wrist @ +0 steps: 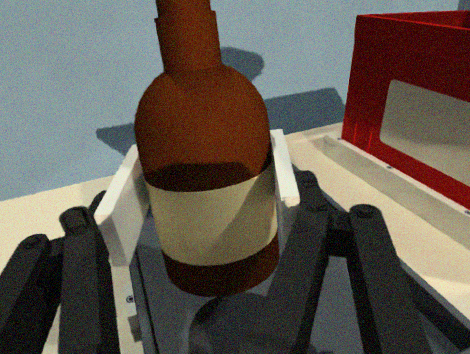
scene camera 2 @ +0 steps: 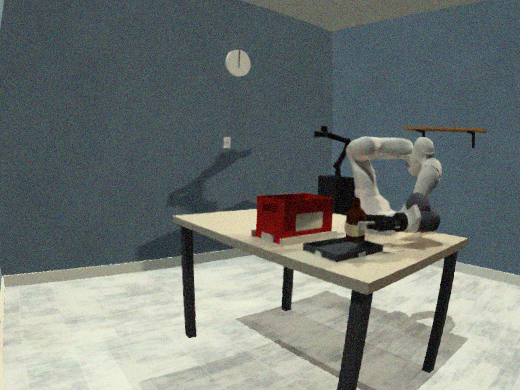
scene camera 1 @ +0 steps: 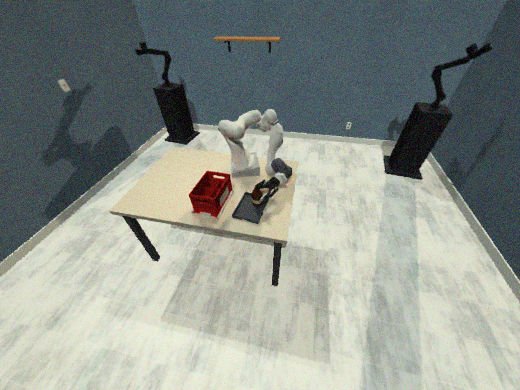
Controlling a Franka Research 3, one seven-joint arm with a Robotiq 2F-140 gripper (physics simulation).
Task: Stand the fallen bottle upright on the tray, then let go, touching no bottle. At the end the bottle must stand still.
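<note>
The brown bottle (scene camera 1: pixel 256 196) (scene camera 2: pixel 355 225) (wrist: pixel 212 220) with a cream label is upright or nearly so, its neck up. My gripper (scene camera 1: pixel 260 192) (scene camera 2: pixel 361 225) (wrist: pixel 209 159) is shut on the bottle, with a light pad at each side of its body around label height. The dark tray (scene camera 1: pixel 245 213) (scene camera 2: pixel 334 251) lies on the table under the bottle. The bottle's base is low over the tray's rear part; I cannot tell whether it touches the tray floor. In the wrist view a dark round shadow lies on the tray in front of the base.
A red crate (scene camera 1: pixel 211 192) (scene camera 2: pixel 270 217) (wrist: pixel 367 75) stands on the table (scene camera 1: pixel 165 180) (scene camera 2: pixel 225 227) beside the tray, with light rails along its foot. The table's edge runs near the tray. A wooden shelf and two black stands with arms are farther off.
</note>
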